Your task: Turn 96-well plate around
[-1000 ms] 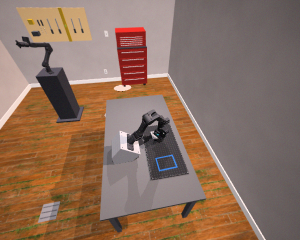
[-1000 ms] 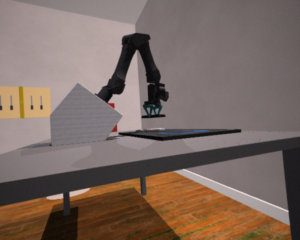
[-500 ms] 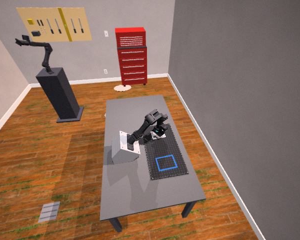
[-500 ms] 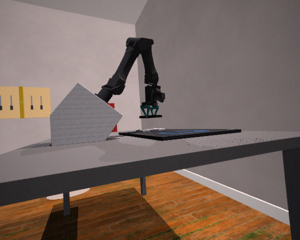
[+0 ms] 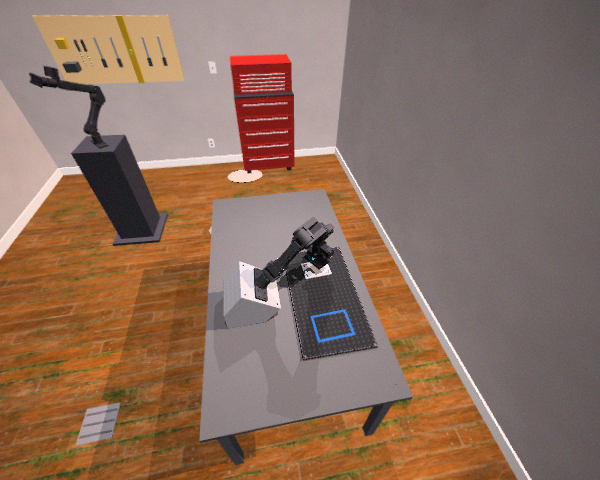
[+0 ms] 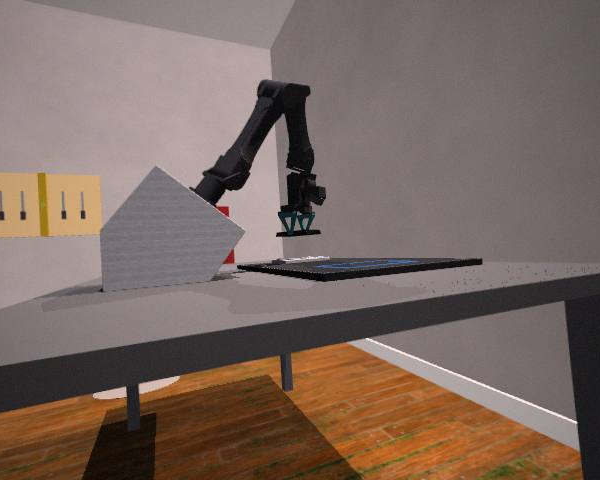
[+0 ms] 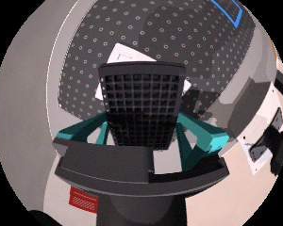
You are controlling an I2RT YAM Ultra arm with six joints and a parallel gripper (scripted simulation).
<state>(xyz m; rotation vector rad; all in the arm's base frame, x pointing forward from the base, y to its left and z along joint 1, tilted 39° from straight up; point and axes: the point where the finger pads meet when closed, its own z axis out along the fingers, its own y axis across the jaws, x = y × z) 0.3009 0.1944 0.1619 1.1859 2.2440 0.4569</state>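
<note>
My gripper is now right at the dark 96-well plate. The rest, counted from my hand: white plate nest N1: 90 mm below.
</note>
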